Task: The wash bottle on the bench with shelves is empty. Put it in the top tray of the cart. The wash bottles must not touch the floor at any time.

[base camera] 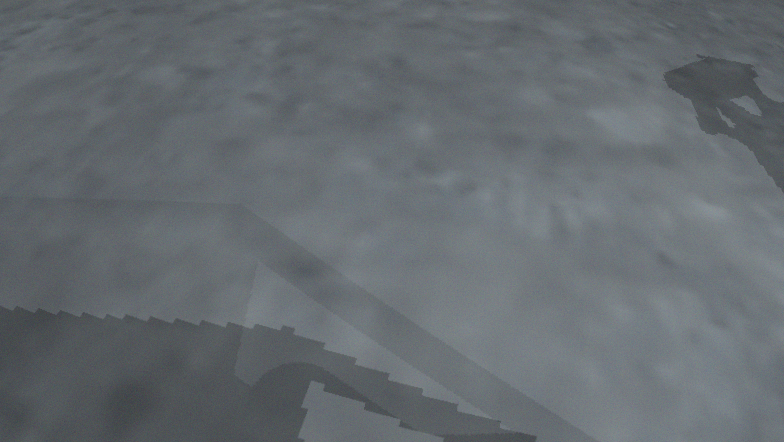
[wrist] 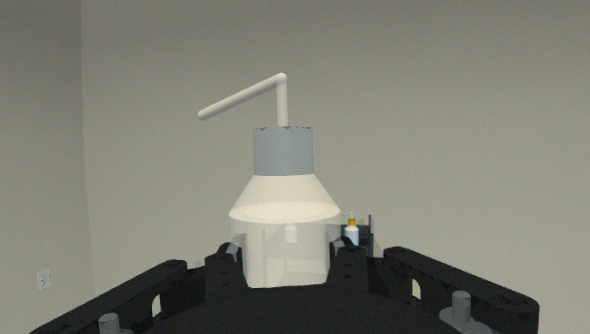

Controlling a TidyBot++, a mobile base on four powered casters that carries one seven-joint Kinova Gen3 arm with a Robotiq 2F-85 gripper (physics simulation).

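Frame: origin at the arm's base, x ahead, y left, z up, level; millimetres.
Seen in the pictures: gripper, fingertip midpoint: (wrist: 285,247).
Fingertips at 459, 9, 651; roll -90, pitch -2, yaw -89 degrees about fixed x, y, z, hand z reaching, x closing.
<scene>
A point is followed by its place in that frame, as x, y, z.
A wash bottle (wrist: 284,192) {429, 9, 688} with a grey cap, a bent white spout and a clear, empty-looking body stands upright in the wrist view. My gripper (wrist: 285,247) {459, 9, 651} is shut on it, with one finger on each side of the lower body. Part of the dark cart (wrist: 370,236) {1694, -405, 279} shows beyond the right finger; the bottle and gripper hide the rest. A yellow-capped bottle (wrist: 351,234) {1499, -266, 350} with a pale blue body is at the cart. A faint white bottle shape (wrist: 291,233) shows through the held bottle. The bench with shelves does not show in either view.
A plain wall (wrist: 450,125) {1650, -789, 818} stands behind the cart, with a room corner at the left and a wall outlet (wrist: 43,279) {1867, 1416, 3} low on the left wall. The base camera shows grey floor (base camera: 439,164) {523, -77, -397} with shadows across the lower left and at the upper right.
</scene>
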